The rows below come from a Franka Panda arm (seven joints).
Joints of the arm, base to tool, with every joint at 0 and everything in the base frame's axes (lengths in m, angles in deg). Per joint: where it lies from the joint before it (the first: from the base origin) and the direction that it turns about. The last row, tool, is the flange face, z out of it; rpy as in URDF.
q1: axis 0 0 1 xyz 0 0 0.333
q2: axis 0 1 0 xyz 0 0 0
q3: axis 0 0 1 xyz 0 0 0.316
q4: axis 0 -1 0 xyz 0.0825 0 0
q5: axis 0 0 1 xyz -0.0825 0 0.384
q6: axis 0 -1 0 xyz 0 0 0
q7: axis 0 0 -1 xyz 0.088 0 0
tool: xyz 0 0 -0.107 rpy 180 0 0
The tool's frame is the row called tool.
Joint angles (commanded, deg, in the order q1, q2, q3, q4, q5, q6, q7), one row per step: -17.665, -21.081, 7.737, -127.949, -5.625, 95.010, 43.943; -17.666, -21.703, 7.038, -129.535, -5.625, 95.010, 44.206; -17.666, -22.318, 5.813, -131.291, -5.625, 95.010, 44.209; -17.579, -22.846, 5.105, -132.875, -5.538, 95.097, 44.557; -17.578, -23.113, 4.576, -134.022, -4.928, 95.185, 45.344; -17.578, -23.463, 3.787, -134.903, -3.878, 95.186, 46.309; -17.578, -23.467, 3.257, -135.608, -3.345, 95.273, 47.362; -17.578, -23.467, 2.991, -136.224, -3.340, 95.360, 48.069; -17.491, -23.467, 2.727, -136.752, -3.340, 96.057, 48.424; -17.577, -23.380, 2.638, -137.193, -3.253, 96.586, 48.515
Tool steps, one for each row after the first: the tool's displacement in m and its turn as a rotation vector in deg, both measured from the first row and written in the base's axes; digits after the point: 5 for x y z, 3 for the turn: -0.00729, -0.00456, -0.00785, 0.288, 0.860, -0.980; -0.01614, -0.01270, -0.01696, 0.895, 1.854, -2.190; -0.02319, -0.01610, -0.02542, 1.307, 2.685, -3.167; -0.02802, -0.01812, -0.03241, 2.017, 3.218, -4.637; -0.03274, -0.02114, -0.03687, 3.135, 3.374, -6.661; -0.03568, -0.02349, -0.04220, 3.683, 3.748, -8.356; -0.03809, -0.02489, -0.04681, 3.705, 4.197, -9.296; -0.03873, -0.02603, -0.05018, 3.702, 3.984, -9.743; -0.03924, -0.02700, -0.05366, 3.812, 3.949, -9.998
